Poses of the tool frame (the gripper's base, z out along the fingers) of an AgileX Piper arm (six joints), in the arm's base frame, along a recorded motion.
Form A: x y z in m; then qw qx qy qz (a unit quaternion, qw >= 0).
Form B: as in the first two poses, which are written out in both.
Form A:
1: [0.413 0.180 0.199 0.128 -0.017 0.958 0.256]
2: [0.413 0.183 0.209 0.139 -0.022 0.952 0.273]
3: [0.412 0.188 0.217 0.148 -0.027 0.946 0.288]
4: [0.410 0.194 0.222 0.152 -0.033 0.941 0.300]
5: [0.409 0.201 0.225 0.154 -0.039 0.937 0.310]
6: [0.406 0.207 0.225 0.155 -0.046 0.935 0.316]
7: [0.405 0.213 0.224 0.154 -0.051 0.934 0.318]
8: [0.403 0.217 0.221 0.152 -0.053 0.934 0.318]
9: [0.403 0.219 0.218 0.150 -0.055 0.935 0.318]
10: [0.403 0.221 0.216 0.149 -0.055 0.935 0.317]
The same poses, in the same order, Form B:
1: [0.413 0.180 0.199 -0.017 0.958 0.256 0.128]
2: [0.413 0.183 0.209 -0.022 0.952 0.273 0.139]
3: [0.412 0.188 0.217 -0.027 0.946 0.288 0.148]
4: [0.410 0.194 0.222 -0.033 0.941 0.300 0.152]
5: [0.409 0.201 0.225 -0.039 0.937 0.310 0.154]
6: [0.406 0.207 0.225 -0.046 0.935 0.316 0.155]
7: [0.405 0.213 0.224 -0.051 0.934 0.318 0.154]
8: [0.403 0.217 0.221 -0.053 0.934 0.318 0.152]
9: [0.403 0.219 0.218 -0.055 0.935 0.318 0.150]
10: [0.403 0.221 0.216 -0.055 0.935 0.317 0.149]
